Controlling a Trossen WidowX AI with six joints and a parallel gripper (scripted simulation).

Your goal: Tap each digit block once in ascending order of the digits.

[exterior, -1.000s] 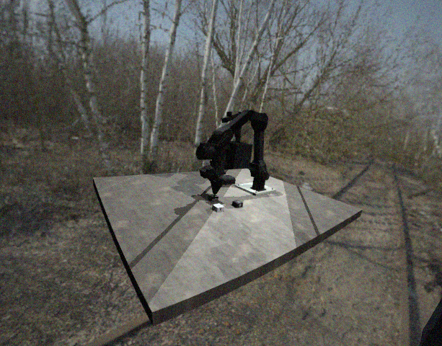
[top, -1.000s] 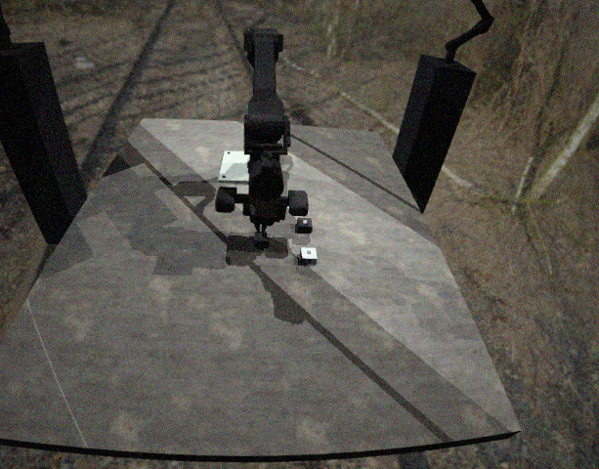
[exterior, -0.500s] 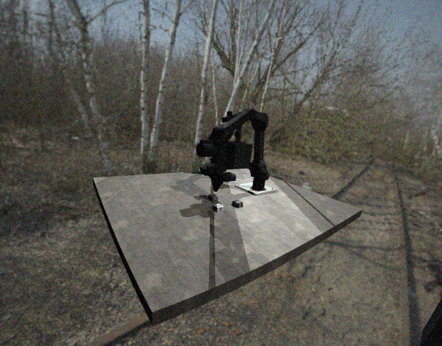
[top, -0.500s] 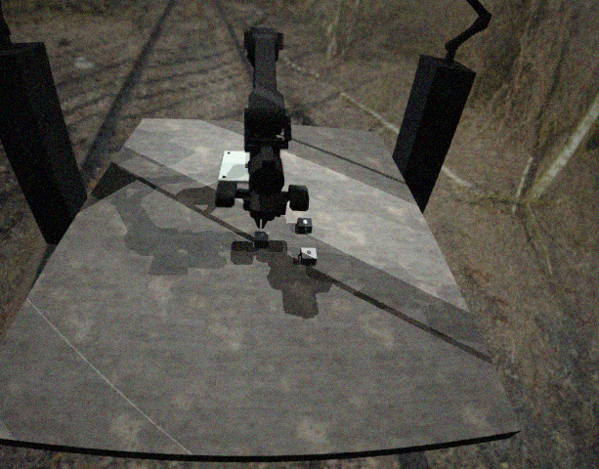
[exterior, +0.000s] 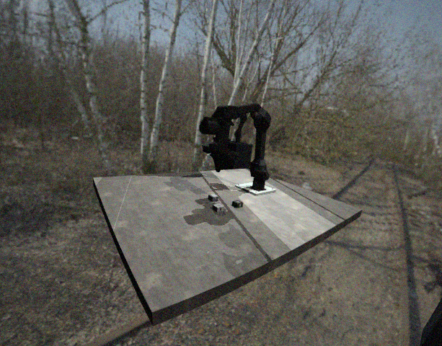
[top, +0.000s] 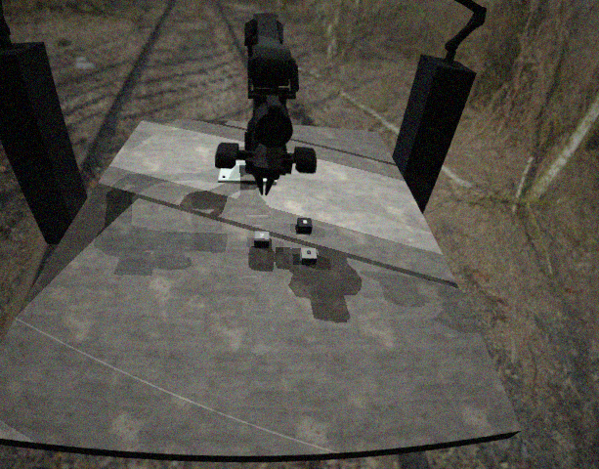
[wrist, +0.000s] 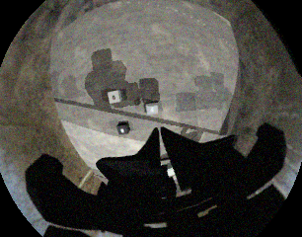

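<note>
My gripper tip is 120 mm above the dark block, 100 mm to the right of it and 50 mm past it. Also, from my gripper tip: grey block: 120 mm below, 10 mm ahead; light block: 120 mm below, 100 mm to the left, 60 mm ahead.
</note>
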